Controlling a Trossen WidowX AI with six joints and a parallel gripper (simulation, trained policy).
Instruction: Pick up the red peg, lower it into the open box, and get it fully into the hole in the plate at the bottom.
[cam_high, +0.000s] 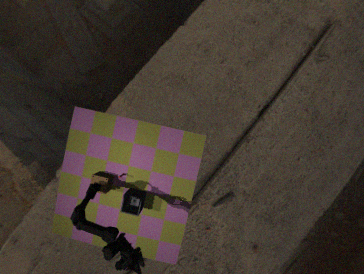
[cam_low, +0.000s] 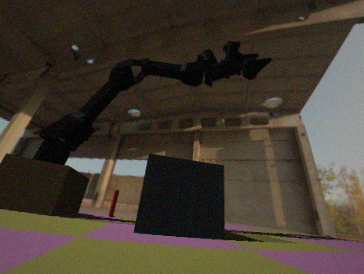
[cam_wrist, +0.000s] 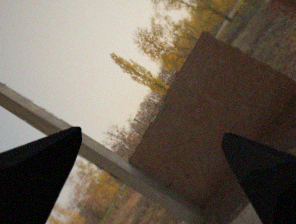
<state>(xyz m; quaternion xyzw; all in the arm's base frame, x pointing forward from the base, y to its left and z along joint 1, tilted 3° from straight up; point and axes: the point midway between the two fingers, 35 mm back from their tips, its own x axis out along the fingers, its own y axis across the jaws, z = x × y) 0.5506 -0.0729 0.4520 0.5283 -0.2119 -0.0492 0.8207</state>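
My gripper tip is 45 cm past the red peg, 21 cm to the right of it and 51 cm above it. Round my gripper tip: grey plate: 25 cm behind, 5 cm to the left, 51 cm below.
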